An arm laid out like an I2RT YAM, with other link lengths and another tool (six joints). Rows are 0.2 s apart.
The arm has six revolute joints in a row. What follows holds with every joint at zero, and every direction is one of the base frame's. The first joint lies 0.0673 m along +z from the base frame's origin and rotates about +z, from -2.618 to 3.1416 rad. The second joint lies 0.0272 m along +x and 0.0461 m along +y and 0.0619 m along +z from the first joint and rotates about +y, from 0 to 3.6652 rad. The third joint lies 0.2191 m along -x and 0.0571 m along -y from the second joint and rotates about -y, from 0 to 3.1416 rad. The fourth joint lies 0.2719 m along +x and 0.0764 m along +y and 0.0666 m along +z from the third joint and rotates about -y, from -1.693 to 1.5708 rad. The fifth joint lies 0.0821 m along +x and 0.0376 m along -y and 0.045 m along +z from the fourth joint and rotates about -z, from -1.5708 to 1.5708 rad. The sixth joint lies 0.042 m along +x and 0.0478 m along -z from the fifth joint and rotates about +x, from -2.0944 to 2.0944 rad. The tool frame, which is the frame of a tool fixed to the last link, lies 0.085 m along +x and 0.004 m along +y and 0.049 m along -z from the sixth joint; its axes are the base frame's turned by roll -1.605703, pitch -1.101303 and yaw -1.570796 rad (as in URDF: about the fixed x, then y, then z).
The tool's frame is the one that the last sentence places.
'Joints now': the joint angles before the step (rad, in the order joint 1, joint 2, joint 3, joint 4, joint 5, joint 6). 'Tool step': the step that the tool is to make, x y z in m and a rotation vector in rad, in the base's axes. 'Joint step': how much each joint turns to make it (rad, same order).
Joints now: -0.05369 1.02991 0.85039 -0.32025 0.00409 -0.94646
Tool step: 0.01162 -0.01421 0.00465 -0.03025 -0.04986 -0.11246
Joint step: -0.00152 0.05490 0.01559 0.08922 0.11123 0.02630
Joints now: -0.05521 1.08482 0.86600 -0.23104 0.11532 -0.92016
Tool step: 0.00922 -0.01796 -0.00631 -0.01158 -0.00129 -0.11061
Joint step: -0.02126 0.08063 0.02858 0.04953 0.08542 0.02899
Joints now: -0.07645 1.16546 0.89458 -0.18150 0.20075 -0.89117
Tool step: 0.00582 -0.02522 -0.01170 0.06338 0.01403 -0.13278
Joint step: -0.05978 0.09144 0.05461 -0.00348 0.03705 0.09015
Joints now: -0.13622 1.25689 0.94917 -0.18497 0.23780 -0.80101
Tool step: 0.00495 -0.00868 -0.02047 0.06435 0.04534 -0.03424
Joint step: -0.03227 0.07751 0.03207 -0.02058 -0.02675 0.05134
